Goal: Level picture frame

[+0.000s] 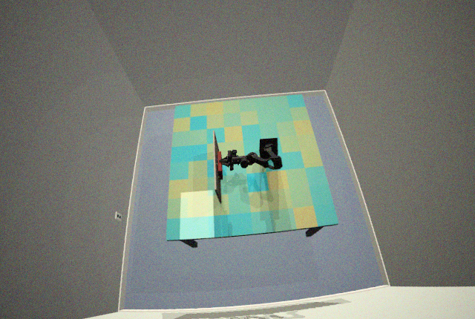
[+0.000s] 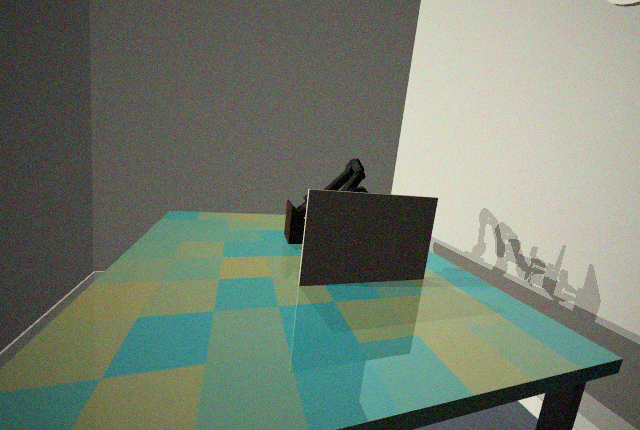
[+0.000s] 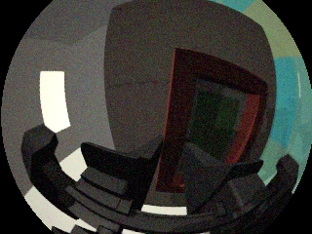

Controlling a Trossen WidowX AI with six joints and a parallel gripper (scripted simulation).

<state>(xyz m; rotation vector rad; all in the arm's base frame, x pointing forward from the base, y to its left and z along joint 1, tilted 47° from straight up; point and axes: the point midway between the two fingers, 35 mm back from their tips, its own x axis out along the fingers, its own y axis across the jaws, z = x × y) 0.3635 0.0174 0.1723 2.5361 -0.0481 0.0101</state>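
My gripper tip is now 50 mm above the picture frame, 10 mm to the right of it and 10 mm short of it. Also, from my gripper tip: wall panel 60 mm below, 20 mm ahead, 10 mm to the left.
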